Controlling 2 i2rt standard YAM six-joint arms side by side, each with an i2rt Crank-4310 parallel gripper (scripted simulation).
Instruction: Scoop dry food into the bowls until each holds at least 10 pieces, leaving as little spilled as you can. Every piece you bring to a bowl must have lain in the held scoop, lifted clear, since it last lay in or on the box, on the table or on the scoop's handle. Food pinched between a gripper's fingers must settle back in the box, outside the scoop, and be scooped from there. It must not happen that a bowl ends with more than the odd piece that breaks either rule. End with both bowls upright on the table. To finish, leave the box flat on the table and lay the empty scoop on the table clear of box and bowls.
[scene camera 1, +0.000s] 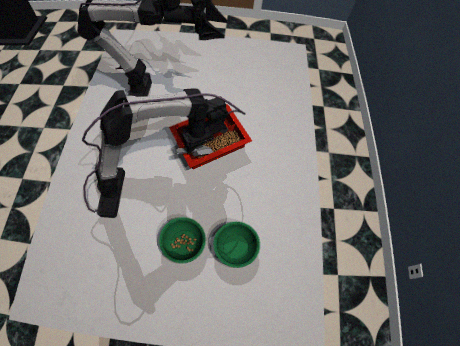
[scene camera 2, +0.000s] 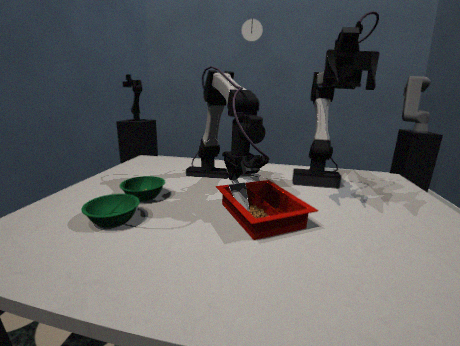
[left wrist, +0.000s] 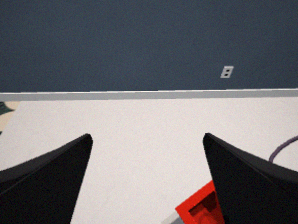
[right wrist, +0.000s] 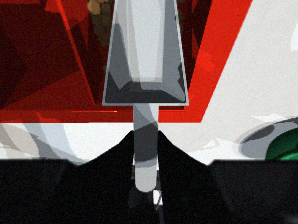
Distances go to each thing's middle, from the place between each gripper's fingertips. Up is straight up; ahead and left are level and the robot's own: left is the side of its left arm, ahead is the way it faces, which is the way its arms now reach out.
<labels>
My right gripper is now 7 cm short of the red box (right wrist: 59, 78), 10 cm to the right of it and 5 cm above it.
Now: the red box 36 cm below my left hand (scene camera 2: 356, 84), 22 cm to the right of it and 2 cm behind it.
</labels>
